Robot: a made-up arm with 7 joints. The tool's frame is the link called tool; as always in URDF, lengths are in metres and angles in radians. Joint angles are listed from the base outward.
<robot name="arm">
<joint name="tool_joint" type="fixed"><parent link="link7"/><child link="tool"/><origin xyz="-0.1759 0.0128 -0.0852" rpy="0 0 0"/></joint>
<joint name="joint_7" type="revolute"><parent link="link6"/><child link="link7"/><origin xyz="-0.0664 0.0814 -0.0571" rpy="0 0 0"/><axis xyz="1 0 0"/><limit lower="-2.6" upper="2.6"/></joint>
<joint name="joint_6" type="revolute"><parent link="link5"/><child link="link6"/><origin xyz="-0.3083 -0.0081 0.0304" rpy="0 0 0"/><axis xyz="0 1 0"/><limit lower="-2.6" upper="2.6"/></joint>
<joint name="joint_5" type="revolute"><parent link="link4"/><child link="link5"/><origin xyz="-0.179 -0.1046 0.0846" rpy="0 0 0"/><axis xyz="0 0 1"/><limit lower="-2.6" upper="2.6"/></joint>
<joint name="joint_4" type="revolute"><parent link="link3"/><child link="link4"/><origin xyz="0.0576 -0.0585 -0.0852" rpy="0 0 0"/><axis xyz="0 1 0"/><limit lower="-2.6" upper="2.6"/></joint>
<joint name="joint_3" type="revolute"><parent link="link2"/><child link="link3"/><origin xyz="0.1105 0.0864 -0.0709" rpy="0 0 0"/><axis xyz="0 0 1"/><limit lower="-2.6" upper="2.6"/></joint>
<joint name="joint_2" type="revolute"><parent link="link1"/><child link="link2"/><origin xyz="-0.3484 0.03 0.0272" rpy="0 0 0"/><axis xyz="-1 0 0"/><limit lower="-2.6" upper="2.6"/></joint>
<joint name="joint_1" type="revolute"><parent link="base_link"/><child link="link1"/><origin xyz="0 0 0.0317" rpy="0 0 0"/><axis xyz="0 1 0"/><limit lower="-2.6" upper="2.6"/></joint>
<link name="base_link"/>
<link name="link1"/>
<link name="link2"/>
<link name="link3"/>
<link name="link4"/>
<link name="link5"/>
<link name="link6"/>
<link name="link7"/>
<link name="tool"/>
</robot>
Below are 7 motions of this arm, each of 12 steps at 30 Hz.
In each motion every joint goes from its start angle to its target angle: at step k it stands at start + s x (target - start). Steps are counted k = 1, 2, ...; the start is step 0. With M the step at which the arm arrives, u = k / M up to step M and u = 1 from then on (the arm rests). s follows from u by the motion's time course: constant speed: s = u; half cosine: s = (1 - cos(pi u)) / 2; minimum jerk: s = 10 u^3 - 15 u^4 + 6 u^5.
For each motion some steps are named. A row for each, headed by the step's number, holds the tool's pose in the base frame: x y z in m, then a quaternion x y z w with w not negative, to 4 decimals.
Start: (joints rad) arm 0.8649 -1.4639 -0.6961 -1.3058 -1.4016 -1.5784 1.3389
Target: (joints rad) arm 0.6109 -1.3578 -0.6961 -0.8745 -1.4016 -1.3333 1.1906
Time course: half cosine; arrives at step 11
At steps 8, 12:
8: 0.0105 0.3401 0.1262 -0.2690 -0.4059 -0.6930 0.5316
12: 0.0073 0.3509 0.1328 -0.2306 -0.3897 -0.7185 0.5280

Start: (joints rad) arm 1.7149 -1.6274 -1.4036 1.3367 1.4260 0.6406 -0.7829
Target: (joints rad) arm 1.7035 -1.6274 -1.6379 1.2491 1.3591 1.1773 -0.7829
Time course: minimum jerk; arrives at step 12
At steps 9, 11, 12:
9: 0.0265 -0.1859 0.9585 0.8961 0.2497 -0.2387 0.2786
11: 0.0326 -0.1928 0.9528 0.9027 0.2456 -0.2252 0.2721
12: 0.0329 -0.1932 0.9525 0.9031 0.2454 -0.2245 0.2717

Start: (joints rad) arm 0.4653 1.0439 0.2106 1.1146 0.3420 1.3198 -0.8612
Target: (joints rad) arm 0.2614 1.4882 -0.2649 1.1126 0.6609 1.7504 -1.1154
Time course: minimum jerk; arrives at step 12
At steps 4, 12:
4: 0.0900 0.4203 0.5057 0.2568 -0.9435 -0.1700 0.1221
12: -0.0548 0.4328 0.4579 0.1432 -0.9795 -0.1283 0.0607

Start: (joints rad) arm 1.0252 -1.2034 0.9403 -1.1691 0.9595 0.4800 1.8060
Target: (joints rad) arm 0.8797 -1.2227 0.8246 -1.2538 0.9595 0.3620 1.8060
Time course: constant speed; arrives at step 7
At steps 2, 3, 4, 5, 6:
2: -0.5923 0.4610 -0.3043 0.8748 -0.1083 0.3772 0.2842
3: -0.5853 0.4708 -0.3128 0.8700 -0.1229 0.3825 0.2858
4: -0.5779 0.4804 -0.3213 0.8650 -0.1374 0.3877 0.2873
5: -0.5701 0.4899 -0.3296 0.8598 -0.1520 0.3930 0.2886
6: -0.5619 0.4992 -0.3379 0.8542 -0.1664 0.3982 0.2899

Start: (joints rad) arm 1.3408 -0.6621 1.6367 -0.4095 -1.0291 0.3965 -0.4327
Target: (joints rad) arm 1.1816 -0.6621 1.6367 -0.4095 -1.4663 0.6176 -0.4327
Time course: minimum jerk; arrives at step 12
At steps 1, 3, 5, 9, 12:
1: -0.4900 -0.0585 0.5094 0.4060 0.5209 0.1241 0.7405
3: -0.4789 -0.0536 0.5192 0.4020 0.5350 0.1202 0.7333
5: -0.4498 -0.0402 0.5415 0.3935 0.5687 0.1096 0.7140
9: -0.3771 -0.0050 0.5812 0.3807 0.6387 0.0804 0.6638
12: -0.3624 0.0021 0.5868 0.3794 0.6508 0.0742 0.6535

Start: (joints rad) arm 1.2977 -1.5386 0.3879 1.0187 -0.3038 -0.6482 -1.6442
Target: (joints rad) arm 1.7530 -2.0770 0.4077 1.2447 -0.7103 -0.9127 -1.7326
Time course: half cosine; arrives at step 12
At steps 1, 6, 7, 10, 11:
1: -0.1774 -0.3041 0.5405 -0.0618 0.5145 0.2408 0.8207
6: -0.0542 -0.2817 0.5341 -0.0480 0.6246 0.2051 0.7520
7: -0.0236 -0.2763 0.5267 -0.0466 0.6511 0.1969 0.7315
10: 0.0426 -0.2640 0.5023 -0.0468 0.7081 0.1796 0.6813
11: 0.0527 -0.2619 0.4975 -0.0473 0.7168 0.1769 0.6728

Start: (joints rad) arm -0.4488 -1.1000 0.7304 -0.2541 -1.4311 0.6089 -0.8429
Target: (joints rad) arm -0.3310 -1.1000 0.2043 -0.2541 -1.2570 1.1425 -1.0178
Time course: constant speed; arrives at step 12
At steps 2, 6, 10, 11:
2: -0.7104 0.1952 -0.0264 0.3107 0.2053 0.1092 0.9216
6: -0.7200 0.1756 0.0477 0.3168 0.2840 0.1487 0.8927
10: -0.7161 0.1564 0.1199 0.3314 0.3523 0.1903 0.8543
11: -0.7131 0.1518 0.1372 0.3363 0.3675 0.2008 0.8435

